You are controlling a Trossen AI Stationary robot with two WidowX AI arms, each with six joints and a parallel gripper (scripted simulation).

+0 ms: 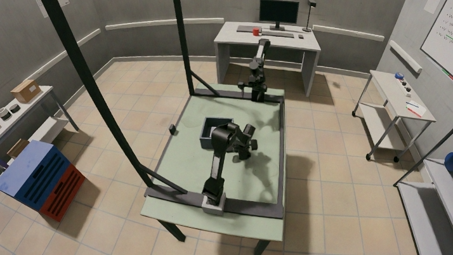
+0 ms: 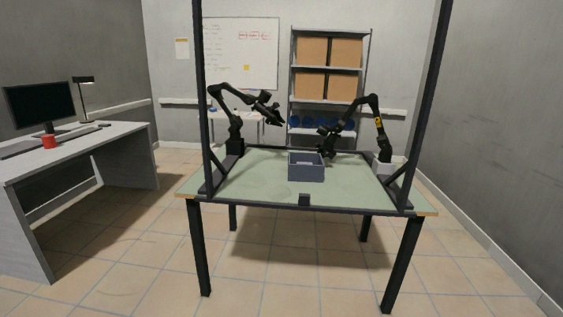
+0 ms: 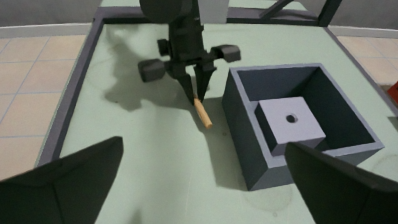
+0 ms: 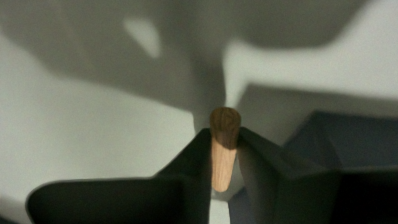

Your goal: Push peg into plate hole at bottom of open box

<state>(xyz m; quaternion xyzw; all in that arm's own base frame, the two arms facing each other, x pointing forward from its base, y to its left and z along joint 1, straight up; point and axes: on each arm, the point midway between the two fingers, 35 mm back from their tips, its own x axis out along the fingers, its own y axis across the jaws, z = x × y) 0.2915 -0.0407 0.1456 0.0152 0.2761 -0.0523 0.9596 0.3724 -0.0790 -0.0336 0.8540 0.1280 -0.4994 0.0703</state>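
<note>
Now: right hand 30 mm to the right of the wooden peg, 30 mm above it and 20 mm past it. From my right hand the other things lie so: dark frame rail: 240 mm ahead, 130 mm to the left, 40 mm below; plate: 170 mm behind, 70 mm to the left; box: 170 mm behind, 70 mm to the left, 20 mm below.
</note>
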